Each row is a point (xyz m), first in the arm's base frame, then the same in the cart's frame.
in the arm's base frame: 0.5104 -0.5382 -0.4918
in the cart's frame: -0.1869 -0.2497 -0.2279
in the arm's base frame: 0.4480 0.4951 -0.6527
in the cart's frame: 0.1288 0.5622 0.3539
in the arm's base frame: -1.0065 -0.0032 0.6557
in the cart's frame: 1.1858 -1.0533 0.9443
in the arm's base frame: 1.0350 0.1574 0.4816
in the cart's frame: 0.9524 0.2472 -0.6298
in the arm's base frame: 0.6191 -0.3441 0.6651
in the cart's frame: 0.9259 -0.4266 -0.5718
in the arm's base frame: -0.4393 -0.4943 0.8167
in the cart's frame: 1.0723 -1.1727 0.1948
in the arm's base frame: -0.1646 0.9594 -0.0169
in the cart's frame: 0.9468 0.3707 0.8918
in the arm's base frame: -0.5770 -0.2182 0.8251
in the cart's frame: 1.2114 -1.0392 0.4359
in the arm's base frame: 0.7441 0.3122 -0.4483
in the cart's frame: 0.2097 0.5162 -0.0389
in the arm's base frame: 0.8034 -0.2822 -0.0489
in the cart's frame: 0.3009 -0.0403 -0.4842
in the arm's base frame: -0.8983 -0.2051 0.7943
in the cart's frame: 1.2130 -1.1950 0.7188
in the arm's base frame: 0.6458 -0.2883 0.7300
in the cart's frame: 1.0066 -0.3908 -0.5873
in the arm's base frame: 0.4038 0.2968 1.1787
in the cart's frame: 1.6834 -0.2242 -0.2462
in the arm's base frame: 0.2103 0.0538 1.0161
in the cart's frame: 1.4450 -0.4625 -0.1500
